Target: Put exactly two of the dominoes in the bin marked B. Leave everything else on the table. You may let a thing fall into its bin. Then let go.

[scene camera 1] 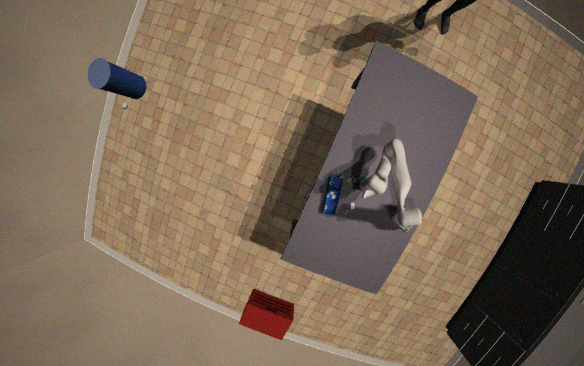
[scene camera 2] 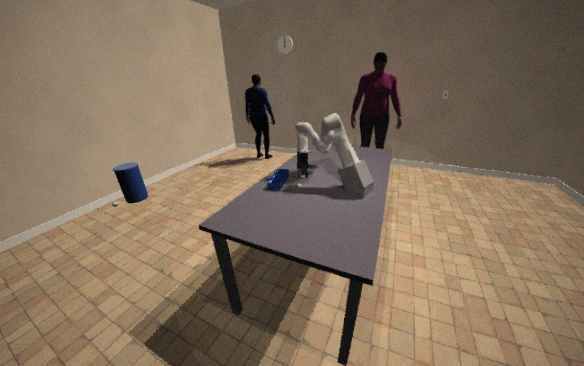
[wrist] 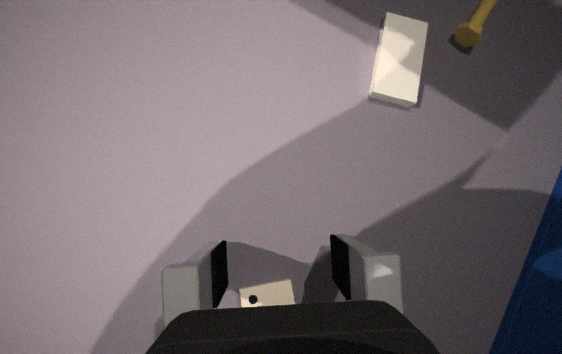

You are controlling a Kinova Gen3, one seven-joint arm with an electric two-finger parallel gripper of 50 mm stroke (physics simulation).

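Frame: origin at the arm's base, x ahead, y right, z down, level; metres.
Seen in the pictures: gripper, fingertip midpoint: [scene camera 2: 303, 177] [wrist: 279, 260]; arm's base, link origin: [scene camera 2: 350, 164].
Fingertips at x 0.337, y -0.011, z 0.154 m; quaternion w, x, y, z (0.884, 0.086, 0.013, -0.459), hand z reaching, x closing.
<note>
Pixels of each thing's top centre, then the offset from my fingertips to it. Level surfaces: height alone.
- cream domino, top centre: [wrist: 274, 339] dx +0.027, dy +0.024, dz +0.001 m
- plain white domino-shaped block, top centre: [wrist: 401, 56] [scene camera 2: 299, 185] [scene camera 1: 352, 205] dx -0.044, dy -0.123, dz +0.001 m
- blue bin, top centre: [scene camera 1: 333, 196] [scene camera 2: 278, 175] dx +0.118, dy -0.136, dz -0.038 m
- small white piece, top centre: [scene camera 1: 333, 195] dx +0.116, dy -0.131, dz -0.006 m
- brass bolt, top centre: [wrist: 487, 9] [scene camera 1: 346, 212] dx -0.035, dy -0.180, dz -0.005 m
- small green thing, top centre: [scene camera 2: 310, 173] dx -0.004, dy +0.088, dz -0.002 m
- grey table, surface height: dz +0.008 m
My gripper [scene camera 1: 353, 184] [scene camera 2: 302, 175] [wrist: 279, 260] is open, with nothing held. It is low over the table. In the wrist view, a cream domino [wrist: 267, 292] with a black pip lies below and between the open fingers, and the gripper body hides most of it. A plain white domino-shaped block [wrist: 399, 60] [scene camera 1: 352, 205] [scene camera 2: 299, 185] lies flat on the table, away from the fingers. The blue bin [scene camera 1: 329, 207] [scene camera 2: 274, 185] [wrist: 535, 295] has several compartments. A small white piece [scene camera 1: 332, 195] shows in its middle one. The bin letters are too small to read.
A brass bolt [wrist: 468, 34] [scene camera 1: 346, 212] lies beside the white block. A small green thing [scene camera 2: 310, 173] is next to the gripper. The bin stands near one long edge of the grey table [scene camera 1: 420, 90] [scene camera 2: 300, 230]. The arm's base is towards the opposite edge.
</note>
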